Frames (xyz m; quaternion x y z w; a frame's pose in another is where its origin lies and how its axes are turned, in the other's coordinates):
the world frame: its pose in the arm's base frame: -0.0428 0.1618 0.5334 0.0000 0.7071 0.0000 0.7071
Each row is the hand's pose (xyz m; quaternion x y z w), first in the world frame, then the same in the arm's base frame.
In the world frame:
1: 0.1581 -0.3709 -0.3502 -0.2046 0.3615 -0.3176 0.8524
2: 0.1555 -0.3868 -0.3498 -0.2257 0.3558 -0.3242 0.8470
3: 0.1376 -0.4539 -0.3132 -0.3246 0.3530 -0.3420 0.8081
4: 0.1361 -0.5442 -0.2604 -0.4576 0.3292 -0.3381 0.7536
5: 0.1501 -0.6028 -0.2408 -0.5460 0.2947 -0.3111 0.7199
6: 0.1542 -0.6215 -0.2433 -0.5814 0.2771 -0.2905 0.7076
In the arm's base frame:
1: -0.3930 -0.2091 0.3753 -0.3693 0.8584 -0.0799 0.3471
2: -0.3926 -0.2250 0.3779 -0.3888 0.8505 -0.0696 0.3473
3: -0.3560 -0.2921 0.3958 -0.4714 0.8210 -0.0123 0.3218
4: -0.3032 -0.3824 0.3973 -0.5626 0.7657 0.0845 0.3001
5: -0.2836 -0.4410 0.3833 -0.6061 0.7174 0.1661 0.3007
6: -0.2861 -0.4597 0.3792 -0.6166 0.6963 0.2057 0.3044

